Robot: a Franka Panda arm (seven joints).
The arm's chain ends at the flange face. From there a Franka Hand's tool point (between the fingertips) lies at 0.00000 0.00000 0.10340 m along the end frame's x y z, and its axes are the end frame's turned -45 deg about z.
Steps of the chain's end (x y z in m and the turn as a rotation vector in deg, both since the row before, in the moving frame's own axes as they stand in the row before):
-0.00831 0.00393 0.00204 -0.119 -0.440 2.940
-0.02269 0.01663 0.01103 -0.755 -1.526 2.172
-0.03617 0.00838 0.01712 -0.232 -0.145 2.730
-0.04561 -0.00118 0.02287 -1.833 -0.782 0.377
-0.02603 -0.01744 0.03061 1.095 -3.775 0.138
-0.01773 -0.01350 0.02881 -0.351 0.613 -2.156
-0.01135 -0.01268 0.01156 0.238 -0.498 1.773
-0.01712 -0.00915 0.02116 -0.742 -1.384 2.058
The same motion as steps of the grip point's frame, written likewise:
-0.00936 -0.00352 0.00204 0.227 -0.395 2.940
-0.03069 -0.00532 0.01098 0.545 -1.613 2.172
-0.03199 -0.01955 0.01712 -0.062 -0.267 2.730
-0.03476 -0.03176 0.02281 -0.743 -1.849 0.377
-0.00948 -0.03695 0.03037 3.444 -1.895 0.138
-0.00263 -0.02086 0.02880 -0.682 0.185 -2.156
0.00062 -0.01794 0.01156 0.520 -0.184 1.773
-0.00833 -0.01944 0.02112 0.454 -1.503 2.058

